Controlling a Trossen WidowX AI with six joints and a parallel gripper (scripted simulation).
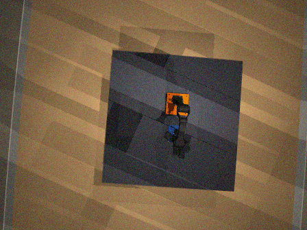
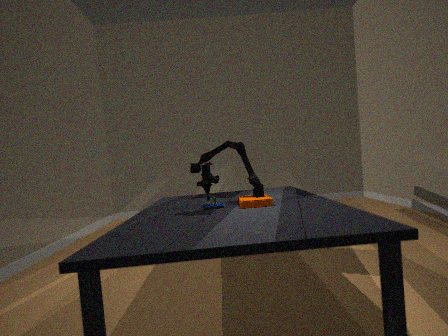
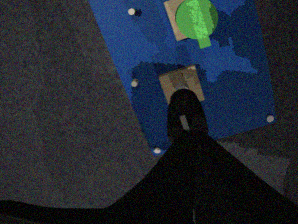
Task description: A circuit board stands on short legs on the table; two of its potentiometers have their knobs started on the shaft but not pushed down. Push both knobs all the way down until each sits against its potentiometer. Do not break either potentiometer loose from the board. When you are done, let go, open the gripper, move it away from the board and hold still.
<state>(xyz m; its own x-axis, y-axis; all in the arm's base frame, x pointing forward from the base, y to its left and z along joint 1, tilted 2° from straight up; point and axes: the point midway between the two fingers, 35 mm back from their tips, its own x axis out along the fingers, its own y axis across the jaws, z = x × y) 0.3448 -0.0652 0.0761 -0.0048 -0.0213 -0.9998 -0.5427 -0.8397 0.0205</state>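
Right now the green knob is 40 mm below my gripper tip, 40 mm behind it and 20 mm to the left of it.
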